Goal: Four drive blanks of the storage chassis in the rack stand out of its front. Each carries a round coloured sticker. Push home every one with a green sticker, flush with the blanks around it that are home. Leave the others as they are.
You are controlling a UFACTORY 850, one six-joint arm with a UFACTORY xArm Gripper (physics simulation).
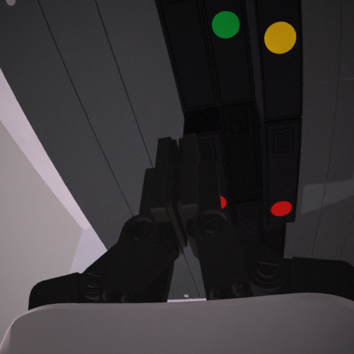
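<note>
The green sticker (225,24) is on a dark drive blank (234,67) at the top; this blank looks about level with the blank (192,65) to its left. The yellow sticker (280,37) is on a blank (281,85) that stands out, its side wall showing. Below it, a red sticker (281,208) is on another blank (283,170) that stands out. A second red sticker (223,202) is partly hidden behind the right finger, as is its blank. My gripper (183,159) is shut and empty, its tips over the left edge of the blank columns, below the green-stickered blank.
A grey panel (100,100) with long seams runs down the left of the blanks. Another dark grey panel (325,125) lies to their right. A pale surface (25,200) shows at the far left. The blanks that stand out form raised edges near the fingers.
</note>
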